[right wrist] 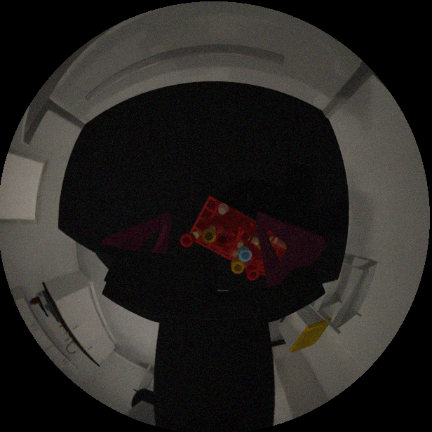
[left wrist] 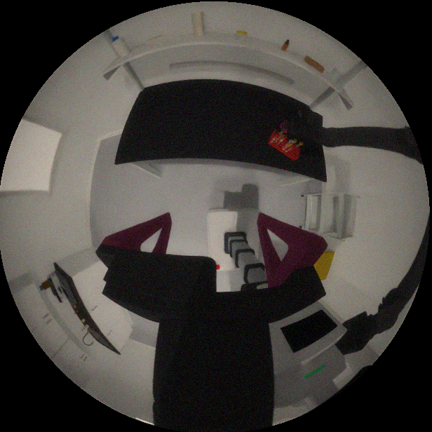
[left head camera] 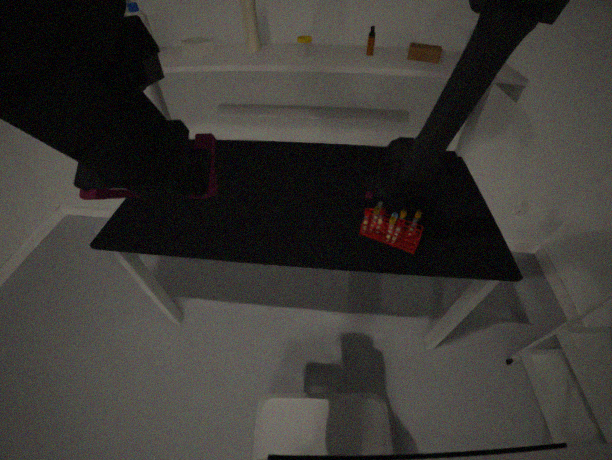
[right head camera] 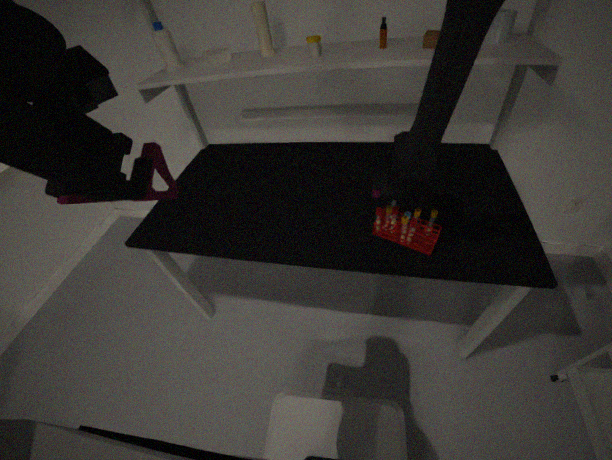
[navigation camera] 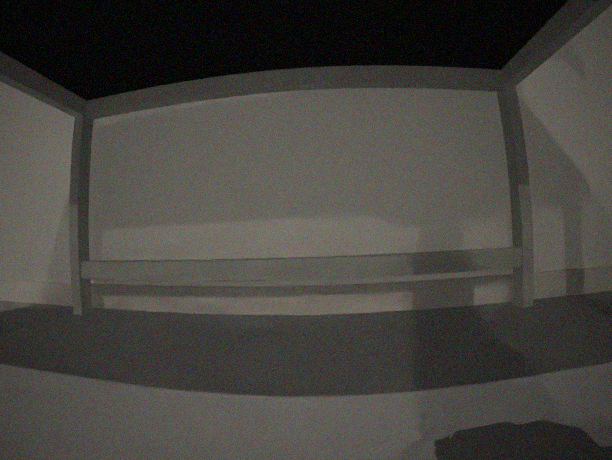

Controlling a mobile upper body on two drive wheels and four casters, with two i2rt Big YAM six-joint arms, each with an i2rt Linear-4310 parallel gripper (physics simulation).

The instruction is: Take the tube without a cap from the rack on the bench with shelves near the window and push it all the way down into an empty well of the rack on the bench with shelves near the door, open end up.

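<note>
A red rack [left head camera: 414, 247] [right head camera: 431, 248] [right wrist: 202, 216] stands on the black bench top [left head camera: 280, 210] [right head camera: 295, 210] [left wrist: 200, 125] and holds several upright tubes with yellow, blue and red caps. A tube with a pale top and no visible cap [right wrist: 223, 209] stands near the rack's upper left corner in the right wrist view. My right gripper [right wrist: 213, 216] is open and empty above the rack, its fingers either side of the pale top in that view. My left gripper [left wrist: 214, 217] is open and empty, high at the left of the bench. The other rack cannot be made out.
A shelf [left head camera: 280, 64] [right head camera: 280, 65] above the bench's back holds a brown bottle [left head camera: 370, 44] [right head camera: 383, 36], a brown box [left head camera: 424, 53] and a yellow-lidded jar [right head camera: 314, 46]. A white seat [left head camera: 292, 425] is in front of the bench. A pale cart [left wrist: 331, 193] stands at the right.
</note>
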